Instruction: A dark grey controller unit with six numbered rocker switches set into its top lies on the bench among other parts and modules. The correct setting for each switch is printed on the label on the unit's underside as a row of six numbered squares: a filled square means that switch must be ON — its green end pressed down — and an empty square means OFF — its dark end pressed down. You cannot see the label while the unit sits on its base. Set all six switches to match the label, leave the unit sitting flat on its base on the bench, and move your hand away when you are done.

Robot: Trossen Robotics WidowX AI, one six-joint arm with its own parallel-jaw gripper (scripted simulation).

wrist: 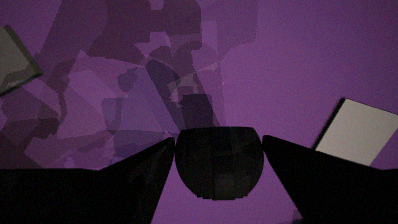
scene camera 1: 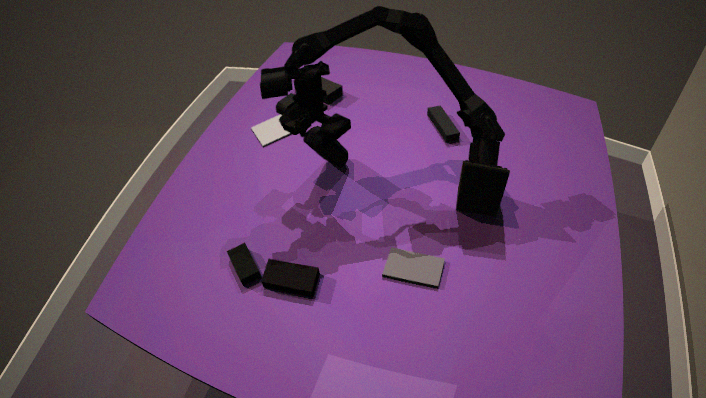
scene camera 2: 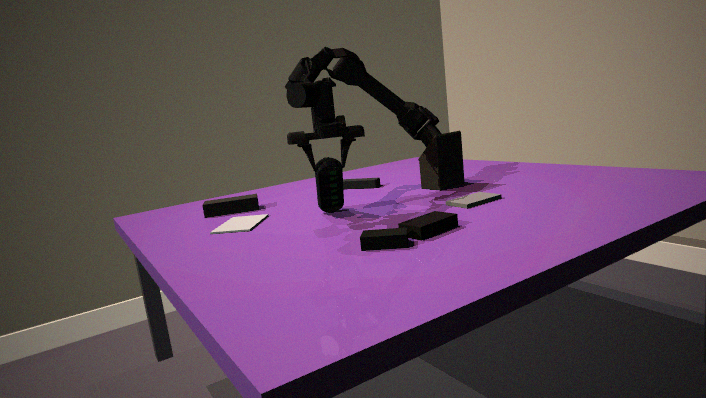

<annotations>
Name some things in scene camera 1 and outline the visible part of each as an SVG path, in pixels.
My gripper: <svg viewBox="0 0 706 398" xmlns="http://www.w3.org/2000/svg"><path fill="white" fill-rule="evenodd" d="M283 97L276 105L276 113L282 115L279 123L281 123L283 129L293 135L300 133L300 136L303 138L311 123L315 121L322 123L318 135L322 136L324 150L328 148L331 141L336 141L351 128L350 119L337 113L332 117L324 114L328 107L323 104L322 97L326 95L326 91L323 89L321 93L312 97L300 97L297 93L291 93Z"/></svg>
A grey plate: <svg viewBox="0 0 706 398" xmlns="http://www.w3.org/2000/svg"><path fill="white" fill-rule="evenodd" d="M390 248L382 277L438 288L445 258L418 252L414 253L394 247Z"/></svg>
</annotations>
